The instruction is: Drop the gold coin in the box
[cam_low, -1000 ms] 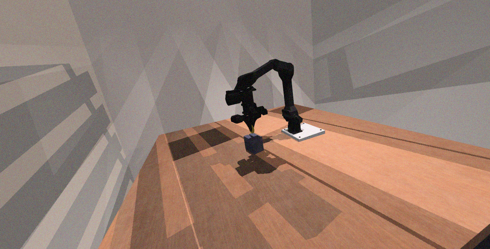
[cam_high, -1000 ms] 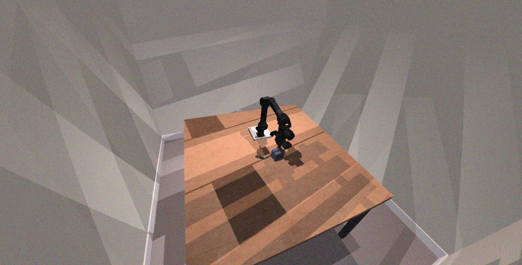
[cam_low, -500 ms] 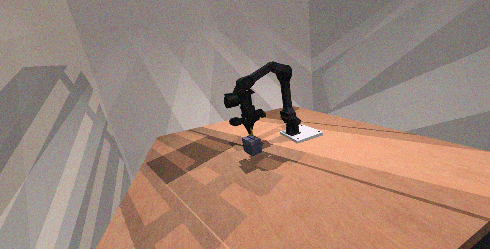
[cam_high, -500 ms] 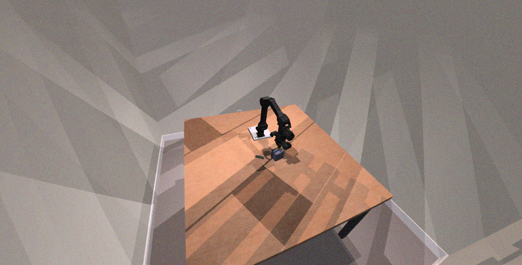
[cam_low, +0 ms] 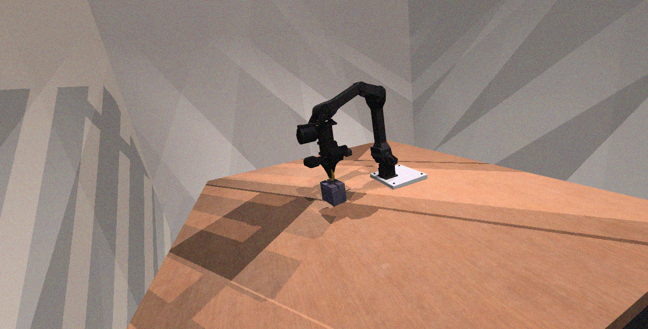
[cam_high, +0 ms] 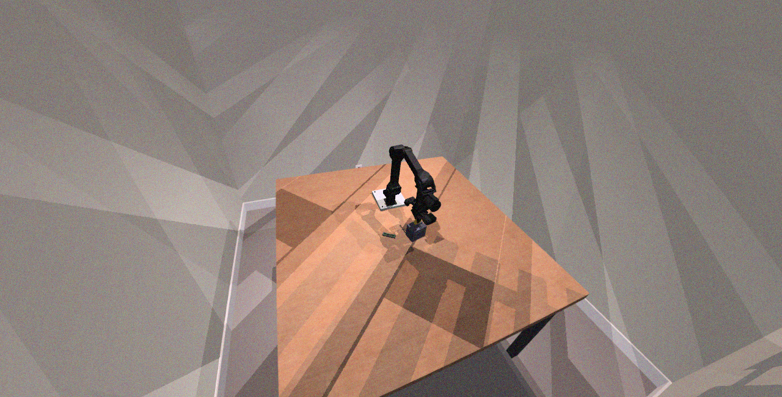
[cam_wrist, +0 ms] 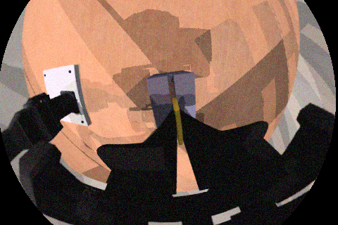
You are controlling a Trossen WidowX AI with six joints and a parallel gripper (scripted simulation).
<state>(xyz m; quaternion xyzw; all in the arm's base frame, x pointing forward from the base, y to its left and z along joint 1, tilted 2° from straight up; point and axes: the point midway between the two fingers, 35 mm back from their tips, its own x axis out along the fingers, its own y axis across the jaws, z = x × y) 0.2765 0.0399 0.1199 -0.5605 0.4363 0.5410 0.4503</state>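
Right now the gold coin is 1 cm above my gripper tip.
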